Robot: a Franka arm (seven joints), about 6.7 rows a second.
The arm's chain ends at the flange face. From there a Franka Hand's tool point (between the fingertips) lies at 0.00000 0.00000 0.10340 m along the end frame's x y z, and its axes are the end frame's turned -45 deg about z.
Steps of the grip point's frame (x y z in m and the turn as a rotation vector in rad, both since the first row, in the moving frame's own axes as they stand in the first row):
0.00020 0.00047 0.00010 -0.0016 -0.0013 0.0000
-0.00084 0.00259 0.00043 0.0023 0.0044 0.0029
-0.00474 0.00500 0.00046 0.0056 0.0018 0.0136
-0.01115 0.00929 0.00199 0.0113 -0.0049 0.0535
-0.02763 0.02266 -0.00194 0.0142 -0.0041 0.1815
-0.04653 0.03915 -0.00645 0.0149 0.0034 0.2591
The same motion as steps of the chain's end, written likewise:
0.00045 -0.00002 0.00010 -0.0021 0.0002 0.0000
0.00108 0.00292 0.00043 0.0047 0.0015 0.0029
0.00046 0.00743 0.00046 0.0052 -0.0027 0.0136
-0.00014 0.01495 0.00200 0.0045 -0.0115 0.0535
-0.00225 0.03642 -0.00193 0.0071 -0.0129 0.1815
-0.00456 0.06202 -0.00644 0.0129 -0.0081 0.2591

